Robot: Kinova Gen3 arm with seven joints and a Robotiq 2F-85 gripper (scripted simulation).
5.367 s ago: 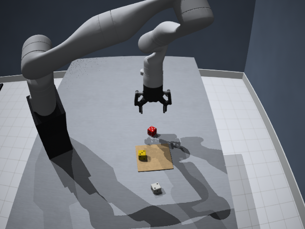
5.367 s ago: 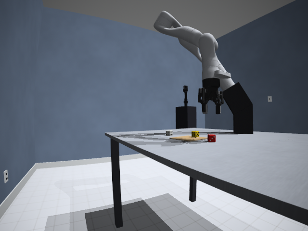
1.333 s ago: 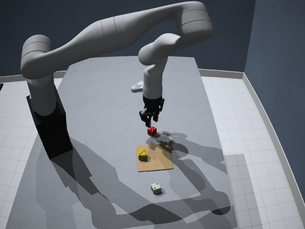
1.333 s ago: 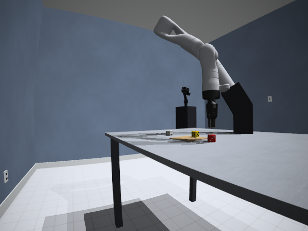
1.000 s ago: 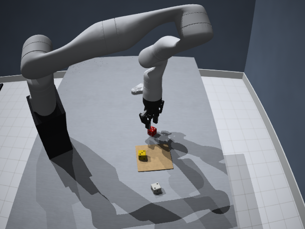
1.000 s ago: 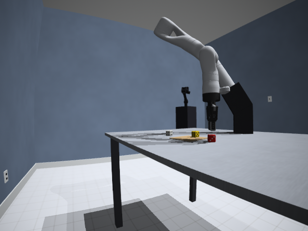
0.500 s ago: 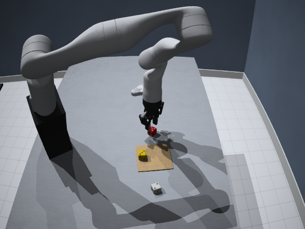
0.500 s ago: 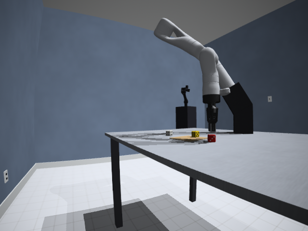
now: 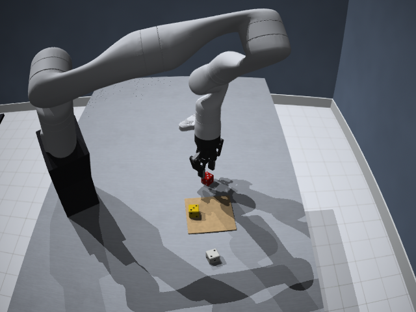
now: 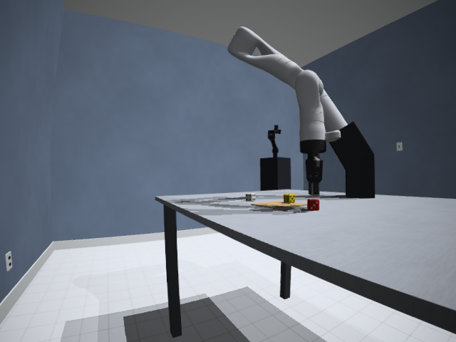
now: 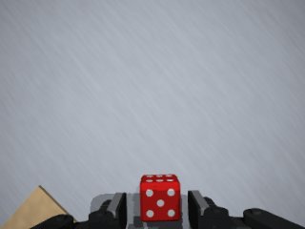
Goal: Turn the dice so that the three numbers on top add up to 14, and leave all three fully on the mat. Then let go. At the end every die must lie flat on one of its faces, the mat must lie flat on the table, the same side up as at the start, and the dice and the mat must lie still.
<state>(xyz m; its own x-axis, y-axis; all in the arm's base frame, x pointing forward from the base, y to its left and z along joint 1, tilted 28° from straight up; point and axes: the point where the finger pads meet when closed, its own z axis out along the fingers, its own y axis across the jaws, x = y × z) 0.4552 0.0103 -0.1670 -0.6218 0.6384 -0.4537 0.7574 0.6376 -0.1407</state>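
Right now my hand is 4 cm above the red die. The rest, counted from my hand: tan mat: 14 cm to the right, 6 cm below, 2 cm behind; then yellow die: 13 cm to the right, 7 cm behind, 4 cm below; then white die: 30 cm to the right, 5 cm behind, 4 cm below.
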